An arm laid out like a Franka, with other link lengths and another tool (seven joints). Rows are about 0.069 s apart.
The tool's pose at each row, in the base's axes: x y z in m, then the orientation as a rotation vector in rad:
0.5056 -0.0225 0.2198 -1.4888 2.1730 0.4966
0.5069 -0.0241 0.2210 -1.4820 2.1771 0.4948
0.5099 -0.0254 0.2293 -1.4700 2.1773 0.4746
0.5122 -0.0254 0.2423 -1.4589 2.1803 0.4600
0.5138 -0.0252 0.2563 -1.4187 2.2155 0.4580
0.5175 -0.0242 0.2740 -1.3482 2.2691 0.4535
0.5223 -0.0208 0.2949 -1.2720 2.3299 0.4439
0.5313 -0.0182 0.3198 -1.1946 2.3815 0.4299
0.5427 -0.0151 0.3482 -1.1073 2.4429 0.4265
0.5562 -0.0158 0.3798 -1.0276 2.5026 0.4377
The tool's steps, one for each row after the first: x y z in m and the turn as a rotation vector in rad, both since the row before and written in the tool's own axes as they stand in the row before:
0.0002 -0.0017 -0.0016 0.0031 0.0000 0.0051
-0.0046 -0.0029 -0.0071 0.0183 -0.0005 0.0021
-0.0080 -0.0018 -0.0104 0.0136 0.0006 0.0042
-0.0084 -0.0012 -0.0112 0.0092 0.0067 0.0376
-0.0118 -0.0025 -0.0135 0.0177 0.0075 0.0618
-0.0158 -0.0017 -0.0148 0.0201 0.0138 0.0674
-0.0192 -0.0046 -0.0178 0.0241 0.0094 0.0632
-0.0227 -0.0052 -0.0201 0.0164 0.0137 0.0750
-0.0232 -0.0076 -0.0242 0.0030 0.0159 0.0721

